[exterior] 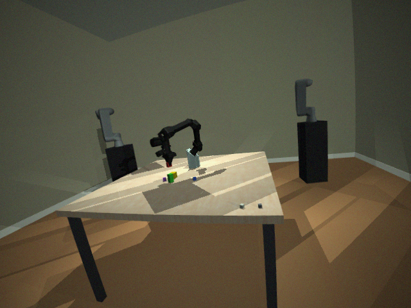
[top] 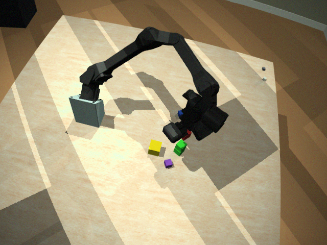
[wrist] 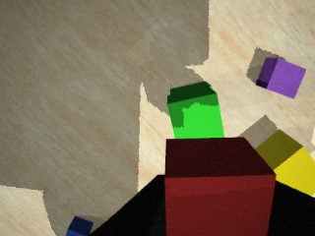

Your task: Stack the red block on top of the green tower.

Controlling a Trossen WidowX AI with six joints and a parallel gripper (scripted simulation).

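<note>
The purple block is 40 mm behind my gripper tip, 70 mm to the right of it and 110 mm below it. From my gripper tip the other things lie so: yellow block: 100 mm behind, 20 mm to the right, 100 mm below; red block: 10 mm above; blue block: 170 mm to the left, 110 mm below.
</note>
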